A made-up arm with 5 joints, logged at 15 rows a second.
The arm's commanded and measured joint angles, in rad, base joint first. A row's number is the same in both.
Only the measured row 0 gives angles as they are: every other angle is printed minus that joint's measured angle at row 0.
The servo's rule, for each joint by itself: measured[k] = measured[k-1] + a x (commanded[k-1-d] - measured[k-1]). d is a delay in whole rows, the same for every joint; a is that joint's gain. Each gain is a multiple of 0.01, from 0.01 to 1. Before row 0 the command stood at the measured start. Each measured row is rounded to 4 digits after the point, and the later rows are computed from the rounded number. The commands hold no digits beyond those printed.
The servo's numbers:
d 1
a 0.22 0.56 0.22 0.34 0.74
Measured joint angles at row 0: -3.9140, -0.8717, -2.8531, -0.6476, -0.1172
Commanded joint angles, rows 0 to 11: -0.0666, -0.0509, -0.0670, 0.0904, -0.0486; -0.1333, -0.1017, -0.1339, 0.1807, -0.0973; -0.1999, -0.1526, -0.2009, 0.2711, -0.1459; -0.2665, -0.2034, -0.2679, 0.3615, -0.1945; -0.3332, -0.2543, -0.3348, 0.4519, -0.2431; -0.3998, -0.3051, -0.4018, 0.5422, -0.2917; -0.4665, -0.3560, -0.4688, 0.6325, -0.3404; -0.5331, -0.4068, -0.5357, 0.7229, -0.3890; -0.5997, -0.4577, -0.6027, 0.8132, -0.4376; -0.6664, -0.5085, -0.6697, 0.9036, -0.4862; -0.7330, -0.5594, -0.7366, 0.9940, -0.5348; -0.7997, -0.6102, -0.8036, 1.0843, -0.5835
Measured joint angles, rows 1 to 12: 0.0000, 0.0000, 0.0000, 0.0000, 0.0000; -0.0147, -0.0285, -0.0147, 0.0307, -0.0360; -0.0408, -0.0695, -0.0409, 0.0817, -0.0814; -0.0758, -0.1160, -0.0761, 0.1461, -0.1291; -0.1178, -0.1649, -0.1183, 0.2193, -0.1775; -0.1652, -0.2150, -0.1659, 0.2984, -0.2260; -0.2168, -0.2655, -0.2178, 0.3813, -0.2746; -0.2717, -0.3162, -0.2730, 0.4667, -0.3233; -0.3292, -0.3669, -0.3308, 0.5538, -0.3719; -0.3887, -0.4177, -0.3906, 0.6420, -0.4205; -0.4498, -0.4685, -0.4520, 0.7309, -0.4691; -0.5121, -0.5194, -0.5146, 0.8204, -0.5177
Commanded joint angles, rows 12 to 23: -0.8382, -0.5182, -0.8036, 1.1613, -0.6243; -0.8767, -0.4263, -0.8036, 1.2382, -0.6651; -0.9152, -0.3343, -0.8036, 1.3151, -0.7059; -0.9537, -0.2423, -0.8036, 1.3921, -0.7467; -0.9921, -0.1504, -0.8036, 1.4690, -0.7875; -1.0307, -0.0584, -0.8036, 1.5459, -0.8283; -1.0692, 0.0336, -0.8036, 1.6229, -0.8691; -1.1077, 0.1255, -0.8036, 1.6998, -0.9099; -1.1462, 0.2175, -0.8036, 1.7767, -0.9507; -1.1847, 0.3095, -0.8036, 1.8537, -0.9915; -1.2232, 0.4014, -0.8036, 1.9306, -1.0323; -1.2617, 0.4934, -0.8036, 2.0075, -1.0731
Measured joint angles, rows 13 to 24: -0.5754, -0.5702, -0.5782, 0.9101, -0.5664; -0.6332, -0.5411, -0.6278, 0.9955, -0.6092; -0.6868, -0.4768, -0.6665, 1.0780, -0.6506; -0.7370, -0.3970, -0.6967, 1.1586, -0.6915; -0.7847, -0.3104, -0.7202, 1.2380, -0.7323; -0.8303, -0.2208, -0.7385, 1.3165, -0.7731; -0.8744, -0.1299, -0.7528, 1.3945, -0.8139; -0.9173, -0.0383, -0.7640, 1.4722, -0.8547; -0.9592, 0.0534, -0.7727, 1.5496, -0.8955; -1.0003, 0.1453, -0.7795, 1.6268, -0.9363; -1.0409, 0.2373, -0.7848, 1.7039, -0.9771; -1.0810, 0.3292, -0.7889, 1.7810, -1.0179
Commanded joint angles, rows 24 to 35: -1.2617, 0.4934, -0.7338, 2.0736, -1.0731; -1.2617, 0.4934, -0.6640, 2.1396, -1.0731; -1.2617, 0.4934, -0.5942, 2.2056, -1.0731; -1.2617, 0.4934, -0.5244, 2.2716, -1.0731; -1.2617, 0.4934, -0.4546, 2.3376, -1.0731; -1.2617, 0.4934, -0.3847, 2.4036, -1.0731; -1.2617, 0.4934, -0.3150, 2.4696, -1.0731; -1.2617, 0.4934, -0.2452, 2.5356, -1.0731; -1.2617, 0.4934, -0.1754, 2.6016, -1.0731; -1.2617, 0.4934, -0.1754, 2.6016, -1.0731; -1.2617, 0.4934, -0.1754, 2.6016, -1.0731; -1.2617, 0.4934, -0.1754, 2.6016, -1.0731
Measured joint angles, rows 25 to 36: -1.1208, 0.4212, -0.7921, 1.8580, -1.0587; -1.1518, 0.4616, -0.7793, 1.9313, -1.0694; -1.1760, 0.4794, -0.7539, 2.0021, -1.0721; -1.1949, 0.4872, -0.7188, 2.0713, -1.0728; -1.2096, 0.4907, -0.6760, 2.1394, -1.0730; -1.2211, 0.4922, -0.6273, 2.2068, -1.0731; -1.2300, 0.4929, -0.5739, 2.2737, -1.0731; -1.2370, 0.4932, -0.5169, 2.3403, -1.0731; -1.2424, 0.4933, -0.4571, 2.4067, -1.0731; -1.2466, 0.4934, -0.3951, 2.4730, -1.0731; -1.2499, 0.4934, -0.3468, 2.5167, -1.0731; -1.2525, 0.4934, -0.3091, 2.5456, -1.0731
